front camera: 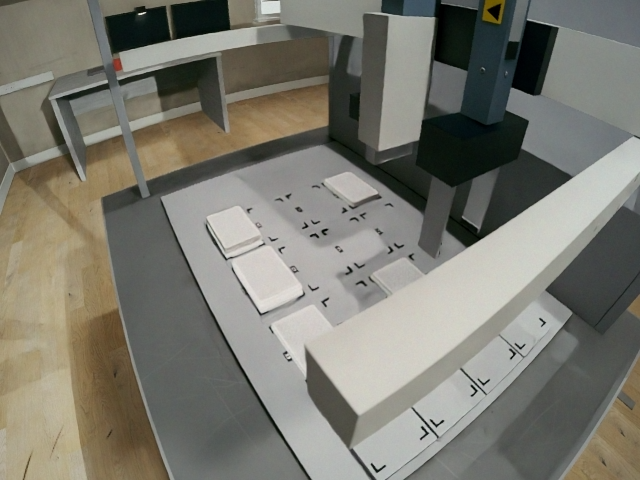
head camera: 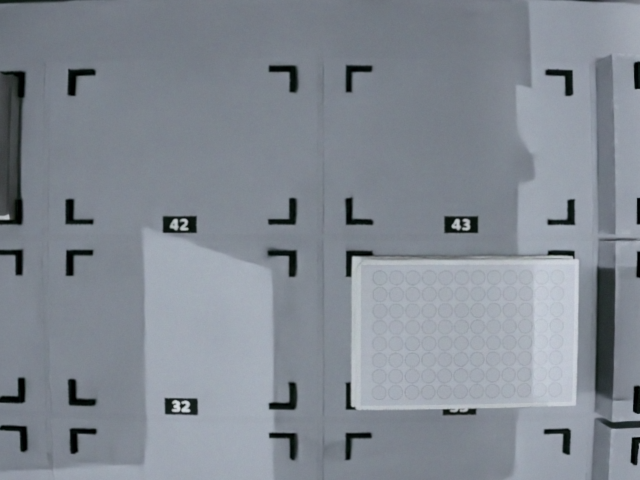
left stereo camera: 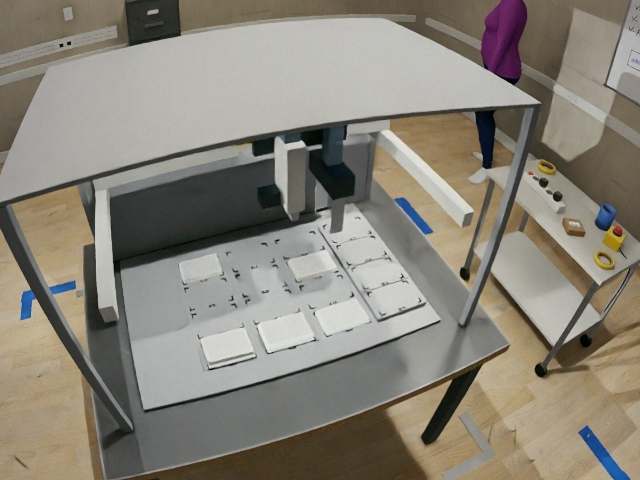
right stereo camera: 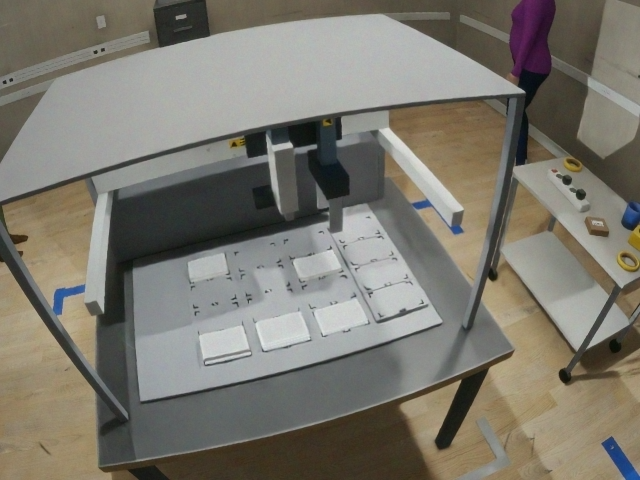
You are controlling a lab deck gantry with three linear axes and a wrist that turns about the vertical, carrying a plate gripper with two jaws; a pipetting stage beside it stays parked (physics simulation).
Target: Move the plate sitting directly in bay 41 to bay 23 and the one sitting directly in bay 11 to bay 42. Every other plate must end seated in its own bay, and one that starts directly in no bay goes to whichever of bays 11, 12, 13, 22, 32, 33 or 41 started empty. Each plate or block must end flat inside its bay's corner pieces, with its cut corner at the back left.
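Places are measured from the robot's base along level axes (x ahead, y left, z up), in centimetres.
Pixels of known places: gripper, fingertip midpoint: (front camera: 450,238) (left stereo camera: 328,220) (right stereo camera: 329,220); robot's base, link origin: (front camera: 207,226) (left stereo camera: 209,368) (right stereo camera: 205,364).
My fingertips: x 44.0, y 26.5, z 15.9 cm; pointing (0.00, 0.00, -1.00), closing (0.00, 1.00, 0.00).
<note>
For each thing: its top centre in the pictures, then the offset to it from my fingertips. "pt": a spot on its surface instead.
- bay 41 plate, top centre: (front camera: 351,185) (left stereo camera: 199,266) (right stereo camera: 207,266) dz -14.5, dx -37.6, dy +9.9 cm
- white stack, top centre: (front camera: 232,225) (left stereo camera: 226,344) (right stereo camera: 222,341) dz -13.2, dx -37.6, dy -22.2 cm
- bay 12, surface spot: (front camera: 266,273) (left stereo camera: 287,328) (right stereo camera: 283,327) pt dz -13.2, dx -20.7, dy -22.1 cm
- bay 13, surface spot: (front camera: 302,328) (right stereo camera: 331,318) (left stereo camera: 333,318) pt dz -14.5, dx -7.5, dy -22.4 cm
- well plate, top centre: (head camera: 469,334) (front camera: 410,284) (left stereo camera: 312,263) (right stereo camera: 317,263) dz -14.5, dx -4.8, dy -0.8 cm
- Bay 42, surface spot: (head camera: 179,224) pt dz -15.9, dx -21.2, dy +5.3 cm
The bay 41 plate (front camera: 351,187) (left stereo camera: 200,267) (right stereo camera: 207,266) lies at the back left; the head view shows its dark side. A white stack (front camera: 233,226) (left stereo camera: 227,345) (right stereo camera: 223,343) at bay 11 has two layers, the upper slightly offset. White pieces stand in bay 12 (front camera: 266,273) (left stereo camera: 285,330) (right stereo camera: 282,329) and bay 13 (front camera: 302,328) (left stereo camera: 342,316) (right stereo camera: 341,316). A well plate (head camera: 460,335) (front camera: 398,273) (left stereo camera: 311,265) sits at bay 33. Bay 42 (head camera: 179,224) is empty. Bay 23 shows partly. My gripper (front camera: 451,236) is open and empty, high over the back right of the deck.
The white pipetting stage (front camera: 398,82) (left stereo camera: 291,175) (right stereo camera: 281,175) hangs left of my gripper. A white side beam (front camera: 465,289) hides part of the deck in the front view. Raised bays (left stereo camera: 395,299) (right stereo camera: 397,300) line the right side. Frame posts (left stereo camera: 498,217) (right stereo camera: 493,211) stand at the table's edge.
</note>
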